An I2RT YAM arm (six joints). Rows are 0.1 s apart.
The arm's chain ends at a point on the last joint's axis. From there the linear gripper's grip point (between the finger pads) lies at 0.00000 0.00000 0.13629 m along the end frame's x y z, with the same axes.
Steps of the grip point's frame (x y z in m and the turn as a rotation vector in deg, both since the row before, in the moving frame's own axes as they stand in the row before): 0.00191, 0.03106, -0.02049, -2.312, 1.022, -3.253; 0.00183, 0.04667, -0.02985, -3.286, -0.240, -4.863; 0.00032, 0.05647, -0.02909, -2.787, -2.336, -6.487; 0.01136, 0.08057, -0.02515, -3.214, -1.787, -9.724; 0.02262, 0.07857, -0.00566, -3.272, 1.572, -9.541; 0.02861, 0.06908, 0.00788, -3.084, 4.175, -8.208; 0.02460, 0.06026, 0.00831, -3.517, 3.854, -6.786; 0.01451, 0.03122, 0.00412, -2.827, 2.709, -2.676
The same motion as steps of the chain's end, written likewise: -0.00068, 0.02563, -0.02036, -2.312, 1.022, -3.253; 0.00207, 0.03884, -0.02962, -3.286, -0.240, -4.863; 0.00549, 0.04955, -0.02882, -2.787, -2.336, -6.487; 0.01494, 0.07261, -0.02487, -3.214, -1.787, -9.724; 0.01825, 0.07114, -0.00539, -3.272, 1.572, -9.541; 0.01820, 0.06249, 0.00844, -3.084, 4.175, -8.208; 0.01497, 0.05247, 0.00887, -3.517, 3.854, -6.786; 0.00792, 0.02465, 0.00444, -2.827, 2.709, -2.676
